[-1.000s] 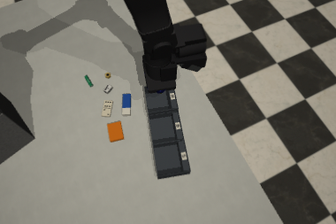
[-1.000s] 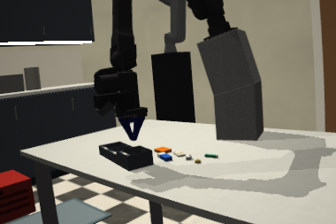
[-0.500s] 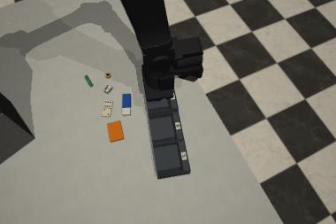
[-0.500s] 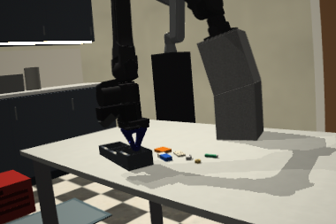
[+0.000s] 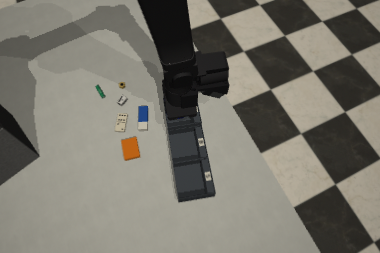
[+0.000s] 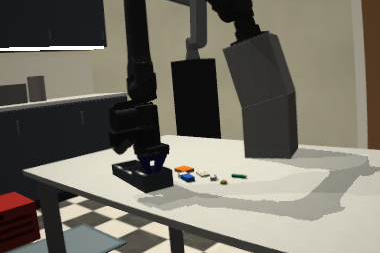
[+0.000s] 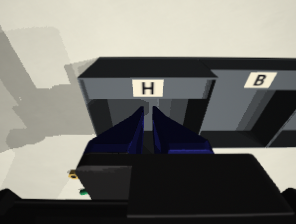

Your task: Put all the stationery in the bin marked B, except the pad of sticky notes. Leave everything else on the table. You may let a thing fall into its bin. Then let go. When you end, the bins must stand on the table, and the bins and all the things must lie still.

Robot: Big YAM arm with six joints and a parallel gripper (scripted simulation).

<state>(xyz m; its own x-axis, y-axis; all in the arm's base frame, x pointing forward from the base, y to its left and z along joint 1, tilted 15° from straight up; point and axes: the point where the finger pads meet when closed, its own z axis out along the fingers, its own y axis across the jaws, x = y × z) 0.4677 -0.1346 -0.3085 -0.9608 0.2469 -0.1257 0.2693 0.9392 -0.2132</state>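
Now: hand 120 mm past the binder clip, 110 mm to the right of it and 20 mm above it. Round my hand: eraser (90 mm behind, 30 mm to the left, 20 mm below); then dark bin (80 mm to the right, 20 mm behind); then orange sticky-note pad (140 mm behind, 20 mm to the right, 20 mm below).
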